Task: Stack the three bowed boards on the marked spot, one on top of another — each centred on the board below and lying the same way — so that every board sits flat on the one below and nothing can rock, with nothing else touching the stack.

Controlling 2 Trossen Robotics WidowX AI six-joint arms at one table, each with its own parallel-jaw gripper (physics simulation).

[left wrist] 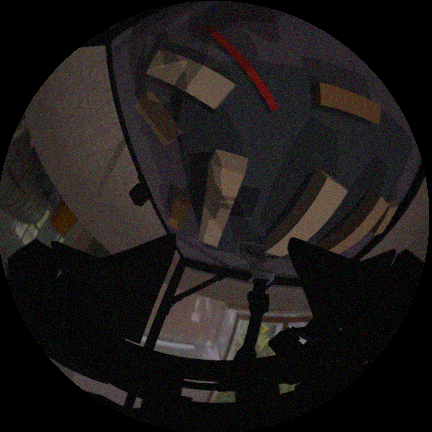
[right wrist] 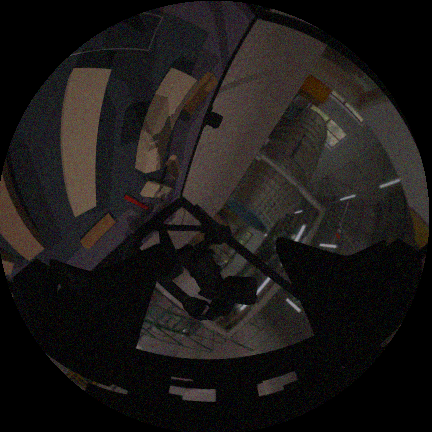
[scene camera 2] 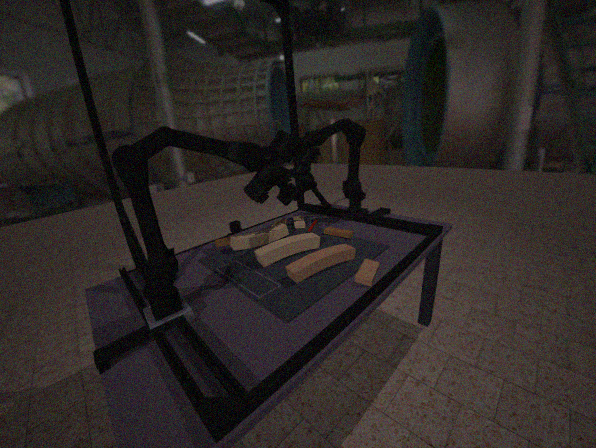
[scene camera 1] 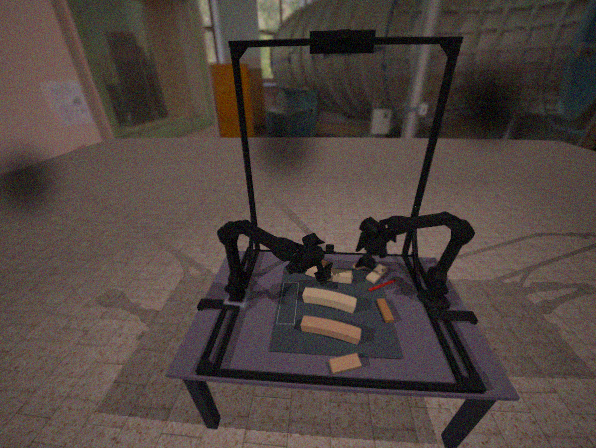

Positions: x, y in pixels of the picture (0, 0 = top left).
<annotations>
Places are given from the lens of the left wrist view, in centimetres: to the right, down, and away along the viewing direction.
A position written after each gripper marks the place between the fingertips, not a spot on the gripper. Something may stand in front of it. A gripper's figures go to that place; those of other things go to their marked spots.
left gripper (left wrist: 234, 242): 2, 2, 10
right gripper (left wrist: 270, 350): 8, 19, 12
red stick (left wrist: 258, 82): 6, -18, 11
</annotations>
